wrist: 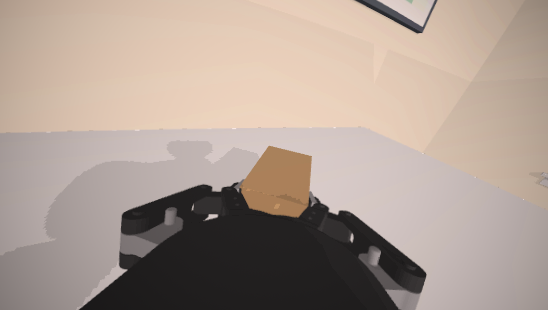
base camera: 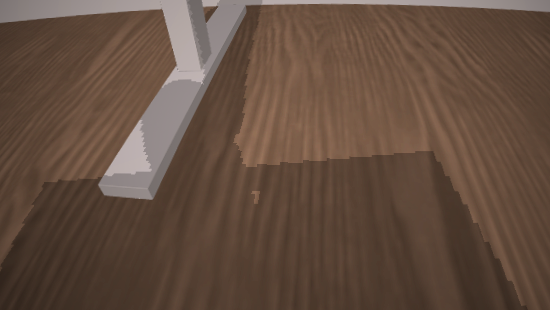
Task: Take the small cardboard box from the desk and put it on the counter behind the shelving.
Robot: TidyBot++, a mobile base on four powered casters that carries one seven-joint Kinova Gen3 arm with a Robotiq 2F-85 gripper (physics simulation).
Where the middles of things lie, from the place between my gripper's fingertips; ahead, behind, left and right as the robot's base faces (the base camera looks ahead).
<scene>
Now: hand 10 mm short of the small cardboard box point(wrist: 279, 183) and 10 mm to the left of it.
</scene>
